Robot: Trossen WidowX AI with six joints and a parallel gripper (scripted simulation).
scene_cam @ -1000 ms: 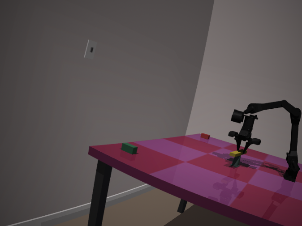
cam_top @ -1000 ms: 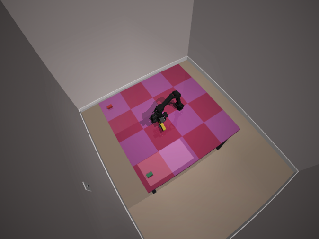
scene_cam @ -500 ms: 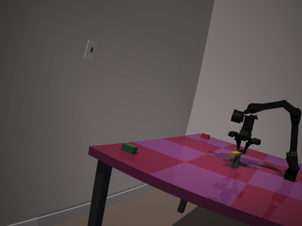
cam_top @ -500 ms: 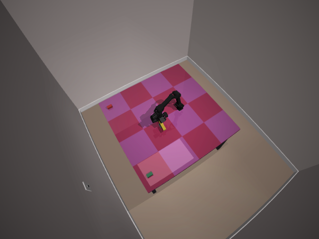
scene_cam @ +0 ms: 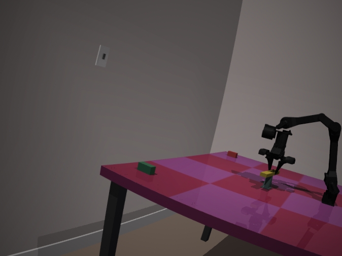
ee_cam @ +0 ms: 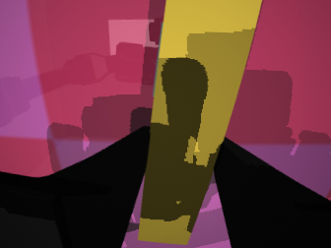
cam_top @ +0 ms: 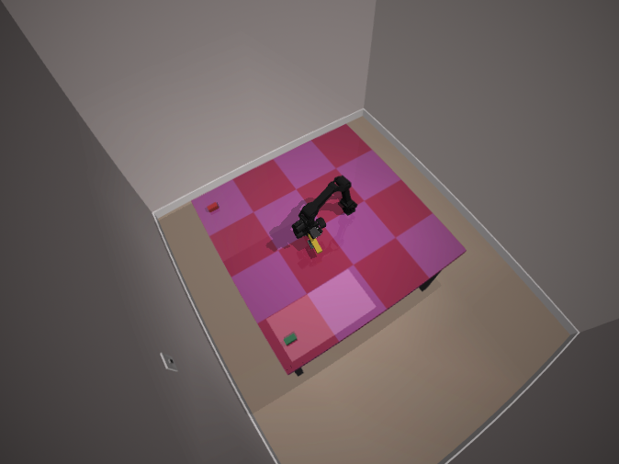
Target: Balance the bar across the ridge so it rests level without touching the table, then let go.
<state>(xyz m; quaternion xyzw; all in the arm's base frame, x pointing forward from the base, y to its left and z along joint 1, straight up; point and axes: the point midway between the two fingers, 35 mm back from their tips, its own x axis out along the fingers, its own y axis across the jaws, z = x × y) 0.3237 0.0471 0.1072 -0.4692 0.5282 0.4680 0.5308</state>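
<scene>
My gripper tip is 30 mm to the right of the yellow bar. Also, from my gripper tip: red block 420 mm ahead, 550 mm to the right, 60 mm below; then green block 420 mm ahead, 450 mm to the left, 60 mm below.
</scene>
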